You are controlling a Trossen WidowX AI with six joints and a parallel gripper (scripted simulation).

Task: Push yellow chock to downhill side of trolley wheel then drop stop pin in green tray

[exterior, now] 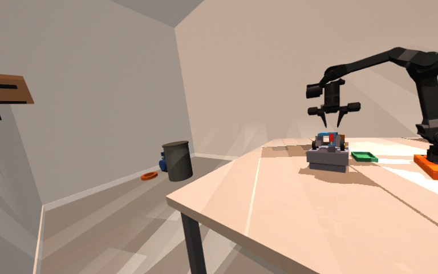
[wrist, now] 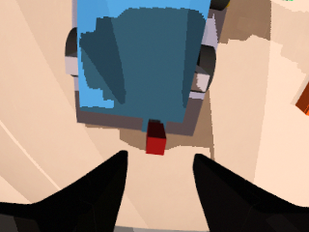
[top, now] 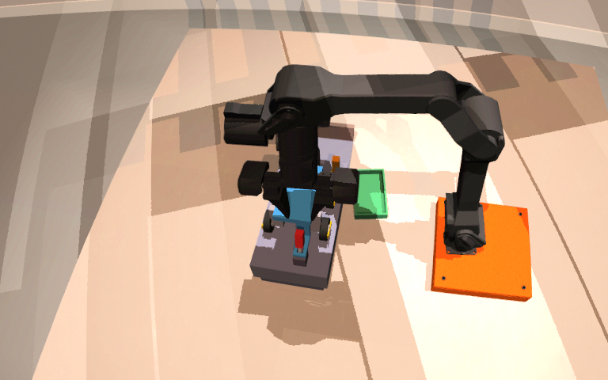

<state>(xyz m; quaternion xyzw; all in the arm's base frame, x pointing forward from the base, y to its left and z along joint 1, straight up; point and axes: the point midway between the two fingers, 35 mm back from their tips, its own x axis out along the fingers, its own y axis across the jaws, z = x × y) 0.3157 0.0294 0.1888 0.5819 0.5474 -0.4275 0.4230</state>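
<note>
My gripper tip is 60 mm above the red-headed stop pin and 30 mm to the right of it. Also, from my gripper tip: grey ramp: 140 mm below, 70 mm to the right, 10 mm ahead; blue-topped trolley: 80 mm below, 70 mm to the right, 10 mm ahead; yellow chock: 140 mm to the right, 110 mm below, 50 mm behind.
</note>
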